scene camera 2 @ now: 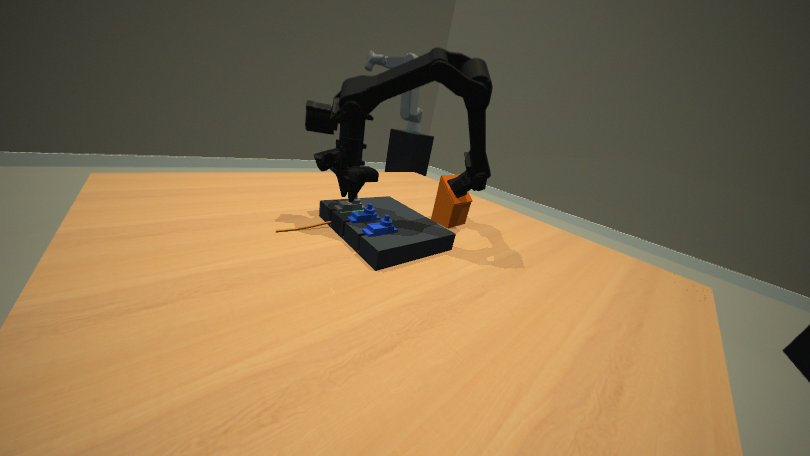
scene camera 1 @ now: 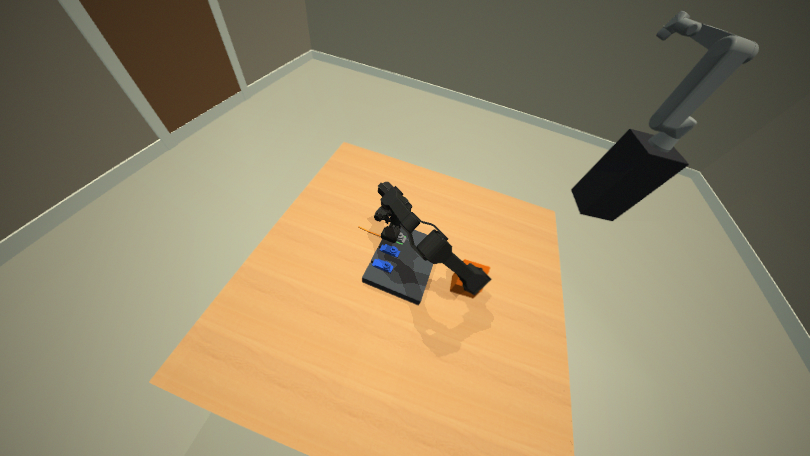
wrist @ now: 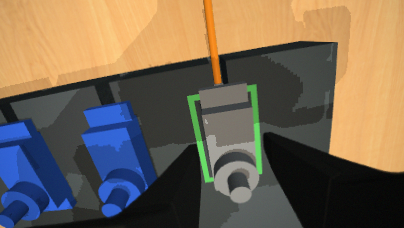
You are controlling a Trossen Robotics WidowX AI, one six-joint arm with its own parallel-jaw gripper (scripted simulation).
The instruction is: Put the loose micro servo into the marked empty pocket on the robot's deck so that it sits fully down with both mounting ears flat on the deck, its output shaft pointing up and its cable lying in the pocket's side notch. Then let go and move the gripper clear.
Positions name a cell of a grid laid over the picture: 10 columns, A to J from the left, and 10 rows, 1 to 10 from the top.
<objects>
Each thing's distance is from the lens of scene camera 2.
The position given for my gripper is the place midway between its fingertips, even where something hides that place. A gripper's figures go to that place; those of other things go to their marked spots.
my gripper (scene camera 2: E5): 0.69 m
dark deck (scene camera 2: F6): 0.60 m
</objects>
